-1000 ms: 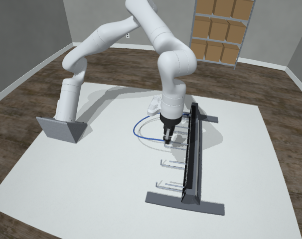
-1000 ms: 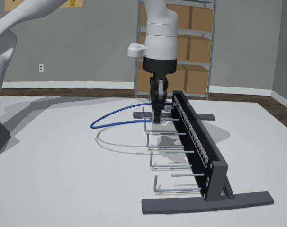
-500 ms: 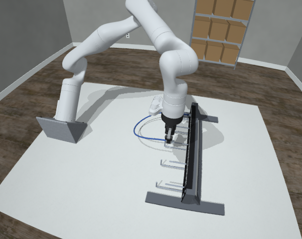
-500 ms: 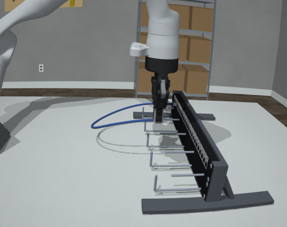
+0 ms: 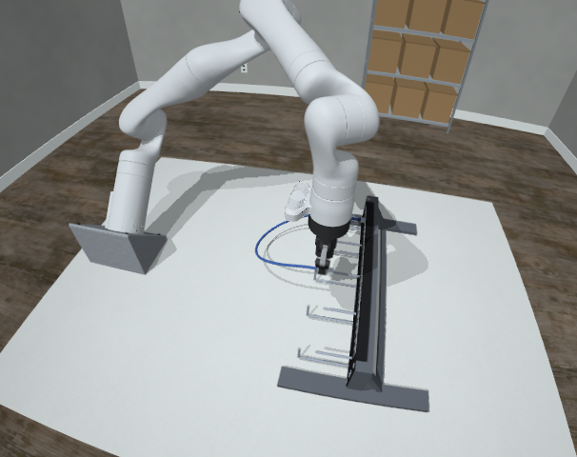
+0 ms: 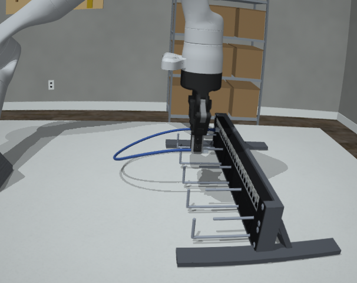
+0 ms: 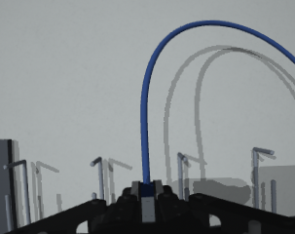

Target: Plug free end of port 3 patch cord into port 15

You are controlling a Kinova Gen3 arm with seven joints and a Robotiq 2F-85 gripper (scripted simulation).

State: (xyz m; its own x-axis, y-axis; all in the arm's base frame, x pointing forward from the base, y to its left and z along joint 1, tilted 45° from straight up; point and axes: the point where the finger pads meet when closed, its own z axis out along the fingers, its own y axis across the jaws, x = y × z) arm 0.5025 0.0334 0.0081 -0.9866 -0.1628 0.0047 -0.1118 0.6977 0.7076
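The plug is 1 cm ahead of my hand and 1 cm below it.
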